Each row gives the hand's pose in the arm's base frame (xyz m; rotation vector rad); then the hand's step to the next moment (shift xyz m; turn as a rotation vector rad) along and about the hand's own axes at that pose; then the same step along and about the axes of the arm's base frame.
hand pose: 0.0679 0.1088 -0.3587 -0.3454 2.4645 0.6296
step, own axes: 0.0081 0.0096 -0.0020 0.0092 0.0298 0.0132
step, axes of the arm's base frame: -0.0110 0.0064 0.0002 -0.0124 0.0312 -0.0043
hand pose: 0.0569 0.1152 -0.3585 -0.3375 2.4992 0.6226
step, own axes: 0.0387 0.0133 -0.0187 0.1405 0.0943 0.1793
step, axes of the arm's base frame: -0.0449 -0.0020 -0.0027 -0.0705 0.1549 -0.1784
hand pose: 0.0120 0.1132 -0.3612 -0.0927 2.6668 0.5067
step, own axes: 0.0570 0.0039 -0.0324 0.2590 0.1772 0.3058
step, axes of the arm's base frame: -0.0651 -0.0074 0.0049 -0.1401 0.2797 -0.3068
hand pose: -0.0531 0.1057 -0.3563 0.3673 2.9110 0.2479
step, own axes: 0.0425 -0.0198 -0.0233 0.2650 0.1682 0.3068
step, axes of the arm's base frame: -0.0499 -0.0111 0.0114 -0.1476 0.2728 -0.3105
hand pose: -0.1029 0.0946 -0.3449 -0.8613 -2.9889 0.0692
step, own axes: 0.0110 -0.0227 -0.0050 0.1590 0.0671 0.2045
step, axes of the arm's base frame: -0.0212 -0.0132 0.0063 -0.1074 0.1344 -0.2050
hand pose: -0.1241 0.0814 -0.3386 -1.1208 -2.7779 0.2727
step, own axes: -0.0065 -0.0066 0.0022 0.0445 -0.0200 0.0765
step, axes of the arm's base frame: -0.0002 -0.0095 -0.0011 -0.0598 0.0079 -0.0678
